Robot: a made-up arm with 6 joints.
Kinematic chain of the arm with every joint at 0, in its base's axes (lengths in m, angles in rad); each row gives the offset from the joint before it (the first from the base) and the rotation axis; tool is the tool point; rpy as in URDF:
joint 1: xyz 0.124 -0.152 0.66 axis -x
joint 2: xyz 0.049 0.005 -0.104 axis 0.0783 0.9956 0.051
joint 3: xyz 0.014 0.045 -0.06 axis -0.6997 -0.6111 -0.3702
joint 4: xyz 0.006 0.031 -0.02 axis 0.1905 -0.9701 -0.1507
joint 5: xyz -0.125 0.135 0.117 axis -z
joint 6: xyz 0 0.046 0.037 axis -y
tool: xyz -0.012 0.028 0.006 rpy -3.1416 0 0
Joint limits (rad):
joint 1: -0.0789..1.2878
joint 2: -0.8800..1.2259
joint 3: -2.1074..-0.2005
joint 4: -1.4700..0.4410
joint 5: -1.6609..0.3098
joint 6: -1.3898..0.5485
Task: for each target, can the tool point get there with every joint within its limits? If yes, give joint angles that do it. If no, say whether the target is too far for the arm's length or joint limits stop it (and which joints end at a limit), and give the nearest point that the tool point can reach.
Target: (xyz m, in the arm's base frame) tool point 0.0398 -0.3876 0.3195
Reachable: no: joint limits stop it (at a limit: joint 1, joint 2, joint 3, joint 4, joint 6) | nearest point 0.0122 -0.3276 0.3732 | short by 0.085 m
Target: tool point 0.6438 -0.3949 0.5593
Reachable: no: too far | nearest point 0.4591 -0.3309 0.5660 | short by 0.196 m
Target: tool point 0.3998 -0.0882 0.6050
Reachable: yes | joints 0.4189 0.9342 -0.8271 -0.8283 -1.4408 -0.6207
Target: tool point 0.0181 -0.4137 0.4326
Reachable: no: joint limits stop it (at a limit: joint 1, joint 2, joint 3, joint 4, joint 5, joint 6) | nearest point 0.0166 -0.3483 0.4170 | short by 0.067 m
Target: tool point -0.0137 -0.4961 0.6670
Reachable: no: joint limits stop it (at a limit: joint 1, joint 2, joint 4) | nearest point 0.0860 -0.3157 0.6793 | short by 0.206 m
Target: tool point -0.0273 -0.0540 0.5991
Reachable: yes | joints 0.6495 -0.3384 -0.5655 0.0978 -1.3506 -0.1529
